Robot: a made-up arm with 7 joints.
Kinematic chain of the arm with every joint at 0, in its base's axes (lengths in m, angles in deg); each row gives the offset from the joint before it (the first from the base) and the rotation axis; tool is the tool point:
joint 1: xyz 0 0 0.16 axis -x
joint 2: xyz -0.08 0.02 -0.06 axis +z
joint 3: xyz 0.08 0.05 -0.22 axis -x
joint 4: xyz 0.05 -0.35 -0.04 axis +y
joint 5: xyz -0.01 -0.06 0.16 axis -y
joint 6: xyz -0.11 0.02 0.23 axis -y
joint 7: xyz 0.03 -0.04 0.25 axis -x
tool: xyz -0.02 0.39 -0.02
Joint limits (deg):
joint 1: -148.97..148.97
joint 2: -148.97..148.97
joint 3: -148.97..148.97
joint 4: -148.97..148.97
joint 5: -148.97..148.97
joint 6: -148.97..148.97
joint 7: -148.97..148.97
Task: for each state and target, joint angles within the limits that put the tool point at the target. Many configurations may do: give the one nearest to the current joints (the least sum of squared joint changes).
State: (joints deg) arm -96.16 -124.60 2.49 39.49 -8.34 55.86 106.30
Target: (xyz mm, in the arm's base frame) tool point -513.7 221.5 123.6
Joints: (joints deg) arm -112.80 -114.21 -17.76 36.65 -8.19 41.92 74.11
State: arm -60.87 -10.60 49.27 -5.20 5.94 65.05 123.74
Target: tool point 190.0 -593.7 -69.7
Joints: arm -58.41 -1.09 21.36 28.18 -17.63 58.69 148.97
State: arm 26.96 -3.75 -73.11 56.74 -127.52 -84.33 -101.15
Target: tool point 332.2 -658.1 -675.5
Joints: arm 50.55 -18.75 -63.00 35.09 -99.18 -57.02 -110.81
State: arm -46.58 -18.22 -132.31 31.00 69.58 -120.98 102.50
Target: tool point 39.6 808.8 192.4
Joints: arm -55.11 -34.10 -147.32 26.54 80.23 -115.97 103.18
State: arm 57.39 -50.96 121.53 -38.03 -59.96 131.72 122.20
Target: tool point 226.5 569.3 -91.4
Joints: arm 49.04 -36.30 112.53 -46.98 -53.58 132.06 135.36
